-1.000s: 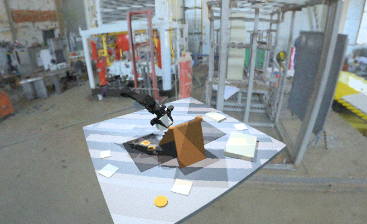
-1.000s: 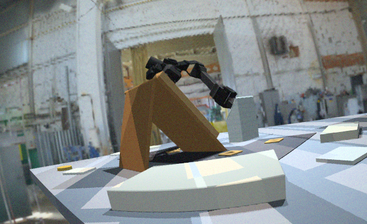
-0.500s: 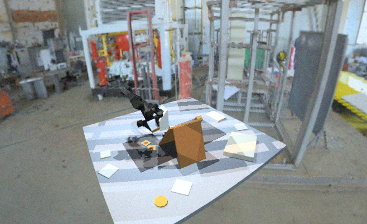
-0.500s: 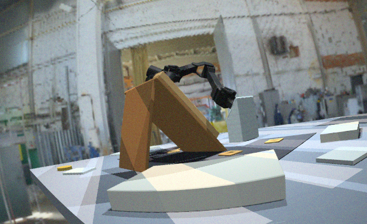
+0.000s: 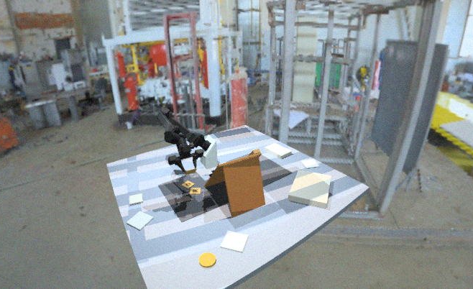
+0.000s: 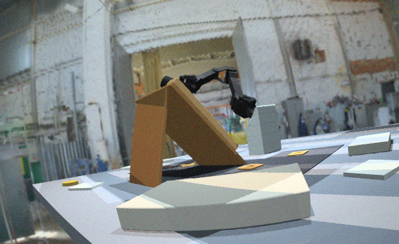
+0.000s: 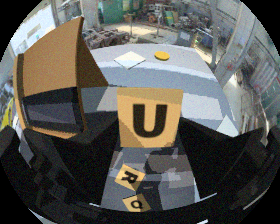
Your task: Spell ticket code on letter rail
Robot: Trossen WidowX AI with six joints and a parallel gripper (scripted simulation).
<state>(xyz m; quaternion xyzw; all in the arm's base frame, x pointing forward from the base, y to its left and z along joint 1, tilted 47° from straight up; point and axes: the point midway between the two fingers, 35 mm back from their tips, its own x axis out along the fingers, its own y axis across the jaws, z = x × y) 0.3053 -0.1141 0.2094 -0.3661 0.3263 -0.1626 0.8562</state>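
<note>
The white ticket is 30 mm behind my gripper tip, 190 mm to the left of it and 110 mm below it. The rest, counted from my gripper tip: dark mat 130 mm behind, 250 mm to the left, 190 mm below; then yellow letter tile right at my gripper tip; then cream box 270 mm ahead, 610 mm to the left, 170 mm below.
</note>
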